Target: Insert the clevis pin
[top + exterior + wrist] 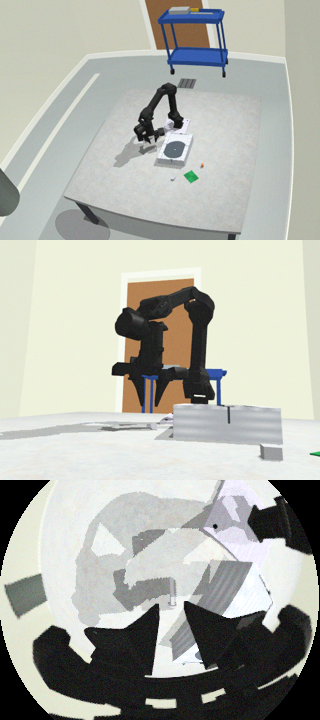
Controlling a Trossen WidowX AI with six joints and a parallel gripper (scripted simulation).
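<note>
Right now my gripper tip is 5 cm above the steel clevis pin. The rest, counted from my gripper tip: dark aluminium disc (3 cm ahead, 18 cm to the left); then small grey block (24 cm ahead, 23 cm to the left, 4 cm below); then rimmed steel tray (17 cm to the left, 1 cm below).
</note>
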